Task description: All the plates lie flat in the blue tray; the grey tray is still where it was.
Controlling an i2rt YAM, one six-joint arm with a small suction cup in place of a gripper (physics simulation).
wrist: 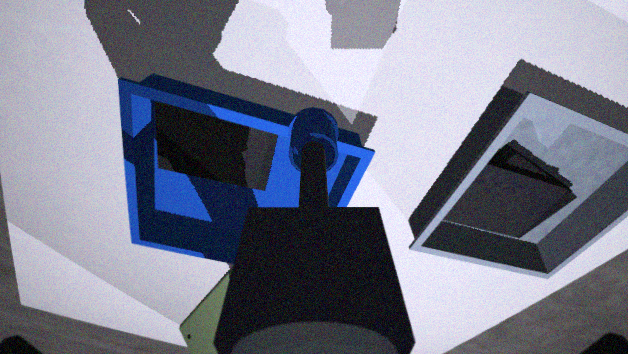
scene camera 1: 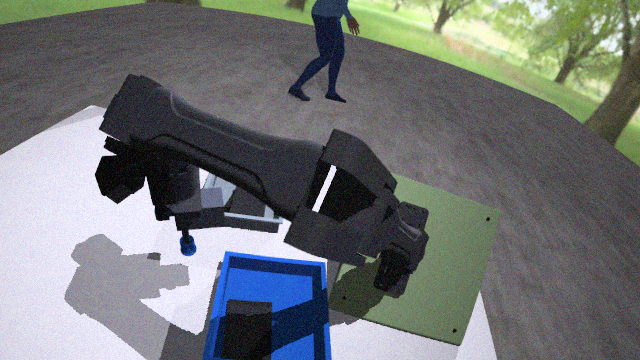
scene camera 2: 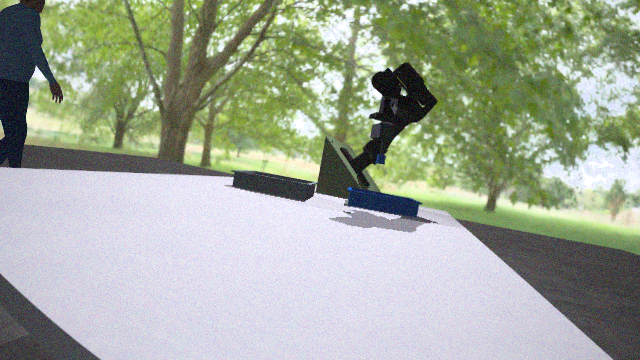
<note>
The suction cup (scene camera 1: 189, 249) carries nothing. The cup is 22 cm from the middle of a blue tray (scene camera 1: 297, 289).
The blue tray is seen too in the wrist view (wrist: 171, 211) and in scene camera 2 (scene camera 2: 361, 198). The suction cup shows as well in the wrist view (wrist: 313, 121) and in scene camera 2 (scene camera 2: 383, 131).
</note>
